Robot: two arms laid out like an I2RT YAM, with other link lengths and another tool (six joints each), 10 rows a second.
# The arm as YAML. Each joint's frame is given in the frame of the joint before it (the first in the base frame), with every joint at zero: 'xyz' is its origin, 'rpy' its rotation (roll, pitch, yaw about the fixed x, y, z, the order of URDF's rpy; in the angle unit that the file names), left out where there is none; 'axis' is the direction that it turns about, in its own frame. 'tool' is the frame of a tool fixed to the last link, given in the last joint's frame.
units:
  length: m
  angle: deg
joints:
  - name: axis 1
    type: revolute
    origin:
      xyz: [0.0, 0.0, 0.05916]
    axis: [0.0, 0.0, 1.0]
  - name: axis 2
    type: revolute
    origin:
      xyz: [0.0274, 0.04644, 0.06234]
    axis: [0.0, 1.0, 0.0]
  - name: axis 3
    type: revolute
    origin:
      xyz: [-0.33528, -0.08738, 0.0]
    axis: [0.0, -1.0, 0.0]
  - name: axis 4
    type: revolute
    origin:
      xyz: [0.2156, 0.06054, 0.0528]
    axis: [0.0, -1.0, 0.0]
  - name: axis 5
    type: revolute
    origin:
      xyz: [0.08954, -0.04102, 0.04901]
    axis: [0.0, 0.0, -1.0]
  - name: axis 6
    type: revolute
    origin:
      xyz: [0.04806, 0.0, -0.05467]
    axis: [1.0, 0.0, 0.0]
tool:
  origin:
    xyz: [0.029, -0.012, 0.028]
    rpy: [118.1, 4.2, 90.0]
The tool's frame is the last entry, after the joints.
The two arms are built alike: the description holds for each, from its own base.
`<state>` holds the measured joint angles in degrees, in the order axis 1, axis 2, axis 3, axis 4, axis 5, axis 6, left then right.
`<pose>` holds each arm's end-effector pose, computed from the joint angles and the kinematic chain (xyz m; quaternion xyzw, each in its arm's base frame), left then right.
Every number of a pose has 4 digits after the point. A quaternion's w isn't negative.
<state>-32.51 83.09 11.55 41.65 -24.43 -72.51 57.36 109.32 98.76 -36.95 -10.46 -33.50</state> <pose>0.2216 -0.1039 0.2040 0.3492 0.8200 -0.1033 0.4416 0.2654 0.4106 0.3455 -0.0382 0.9816 0.1089 0.1522</pose>
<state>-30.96 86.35 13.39 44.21 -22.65 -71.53 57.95 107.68 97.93 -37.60 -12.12 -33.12</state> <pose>0.2379 -0.1086 0.2052 0.3511 0.8159 -0.1066 0.4469 0.2546 0.4064 0.3525 -0.0482 0.9817 0.1185 0.1408</pose>
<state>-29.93 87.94 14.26 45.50 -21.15 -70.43 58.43 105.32 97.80 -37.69 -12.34 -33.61</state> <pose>0.2466 -0.1105 0.2053 0.3571 0.8127 -0.1083 0.4475 0.2453 0.4000 0.3700 -0.0557 0.9776 0.1347 0.1519</pose>
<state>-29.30 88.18 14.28 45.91 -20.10 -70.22 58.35 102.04 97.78 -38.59 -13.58 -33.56</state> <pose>0.2487 -0.1097 0.2051 0.3585 0.8114 -0.1124 0.4478 0.2357 0.3862 0.3929 -0.0596 0.9734 0.1566 0.1562</pose>
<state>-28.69 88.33 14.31 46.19 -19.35 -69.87 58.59 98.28 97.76 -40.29 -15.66 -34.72</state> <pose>0.2505 -0.1086 0.2051 0.3597 0.8106 -0.1137 0.4479 0.2198 0.3699 0.4165 -0.0790 0.9675 0.1789 0.1602</pose>
